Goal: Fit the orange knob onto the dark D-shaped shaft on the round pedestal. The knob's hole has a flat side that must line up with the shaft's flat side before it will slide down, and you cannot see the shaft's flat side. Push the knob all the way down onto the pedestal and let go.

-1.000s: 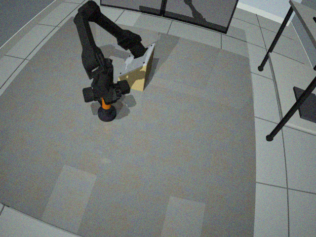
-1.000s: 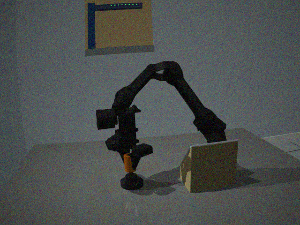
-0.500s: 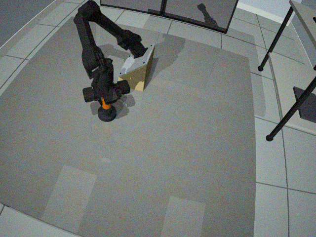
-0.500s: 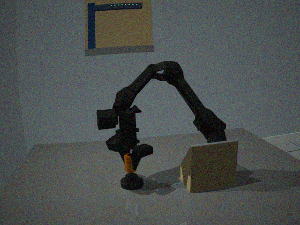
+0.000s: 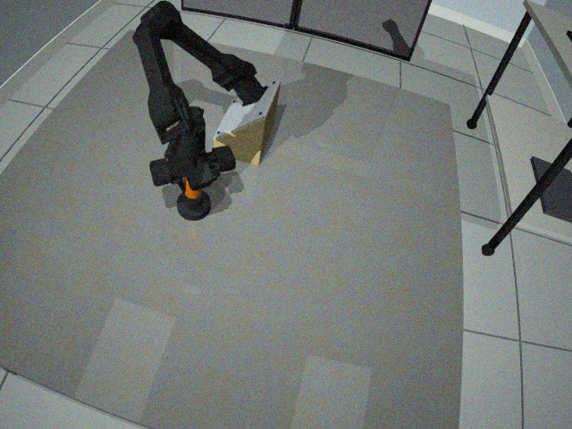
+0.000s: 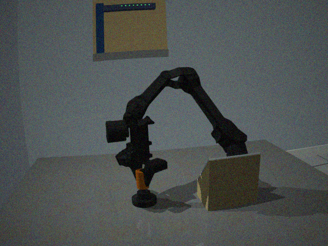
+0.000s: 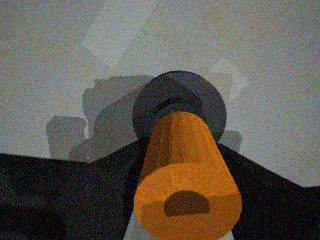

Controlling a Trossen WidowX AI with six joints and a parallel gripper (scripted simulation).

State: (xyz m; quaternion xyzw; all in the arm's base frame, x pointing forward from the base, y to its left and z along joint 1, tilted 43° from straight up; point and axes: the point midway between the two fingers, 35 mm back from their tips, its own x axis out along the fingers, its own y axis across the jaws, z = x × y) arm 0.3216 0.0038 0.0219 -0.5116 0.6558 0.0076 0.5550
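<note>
Right now my gripper tip is 20 mm below the orange knob. Round my gripper tip: dark round pedestal 40 mm below.
</note>
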